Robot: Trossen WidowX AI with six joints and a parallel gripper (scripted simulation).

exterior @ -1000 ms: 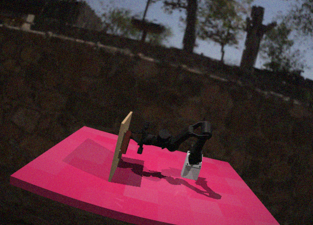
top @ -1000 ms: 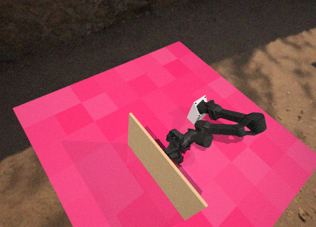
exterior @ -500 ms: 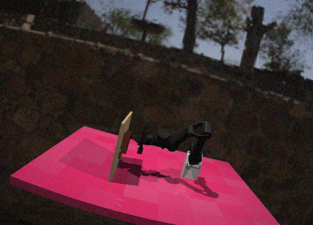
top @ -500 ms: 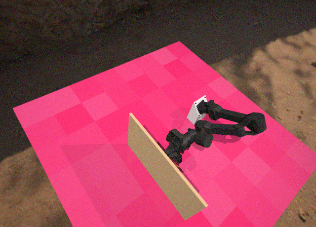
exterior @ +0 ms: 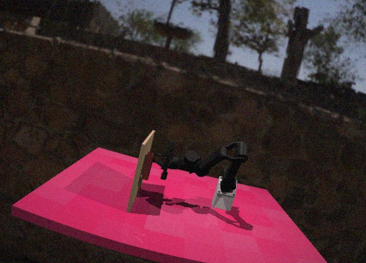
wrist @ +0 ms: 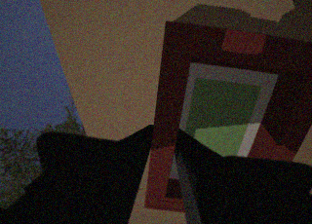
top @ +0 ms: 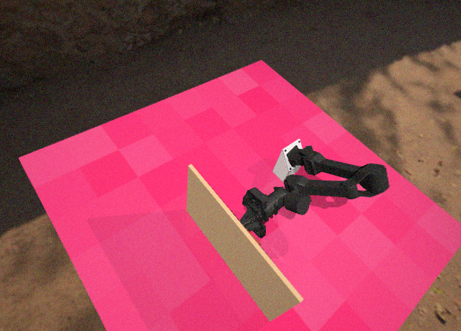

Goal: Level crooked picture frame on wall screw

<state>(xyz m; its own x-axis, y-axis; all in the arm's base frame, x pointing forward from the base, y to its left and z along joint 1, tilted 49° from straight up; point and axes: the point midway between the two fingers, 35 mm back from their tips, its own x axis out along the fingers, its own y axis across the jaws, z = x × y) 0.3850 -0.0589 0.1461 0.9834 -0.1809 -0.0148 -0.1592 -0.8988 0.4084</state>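
Right now my gripper tip is 10 mm short of the picture frame, 10 mm to the right of it and 50 mm above it. Round my gripper tip: tan wall panel 20 mm ahead, 10 mm to the left, 60 mm below.
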